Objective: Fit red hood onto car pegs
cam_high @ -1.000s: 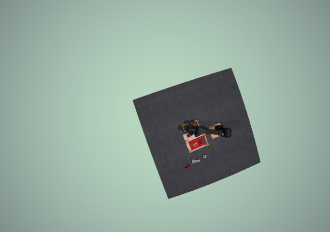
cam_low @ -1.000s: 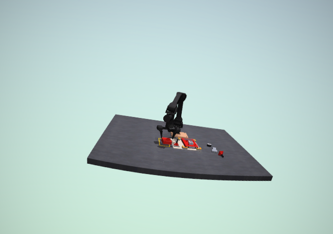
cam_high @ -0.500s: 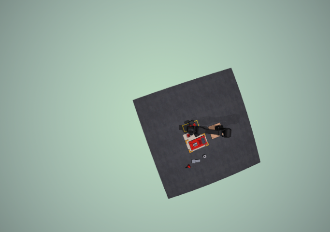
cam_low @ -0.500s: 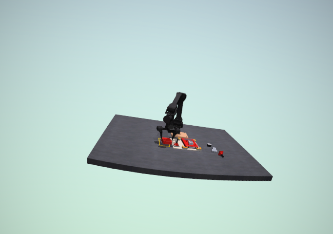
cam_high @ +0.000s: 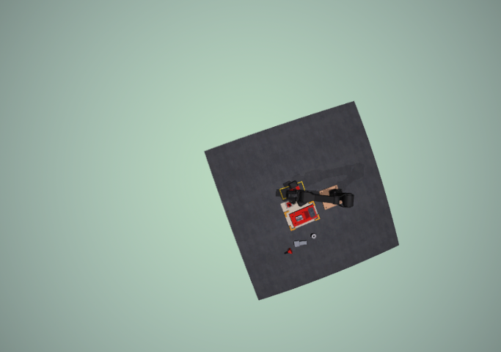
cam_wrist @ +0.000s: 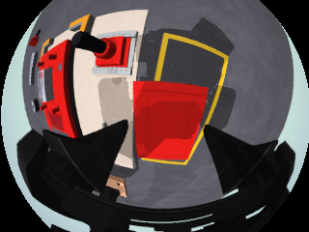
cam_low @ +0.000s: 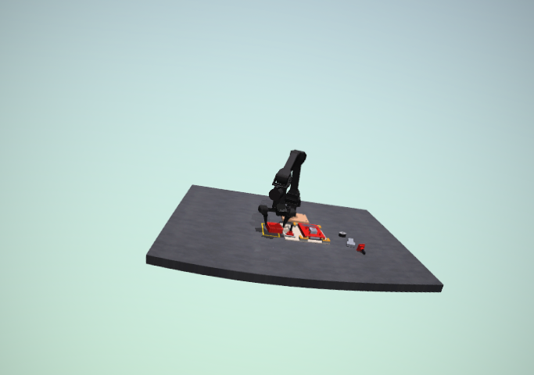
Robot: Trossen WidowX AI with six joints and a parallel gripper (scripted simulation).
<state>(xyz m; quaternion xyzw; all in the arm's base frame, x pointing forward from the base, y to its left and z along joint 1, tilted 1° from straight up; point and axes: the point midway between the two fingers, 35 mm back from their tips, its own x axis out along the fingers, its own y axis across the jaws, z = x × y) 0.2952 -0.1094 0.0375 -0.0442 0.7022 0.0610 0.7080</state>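
Right now my gripper tip is right at the red hood. From my gripper tip the other things lie so: small wheel 38 cm to the left, 4 cm behind, 1 cm below; jig 17 cm to the left, 1 cm below, 1 cm ahead.
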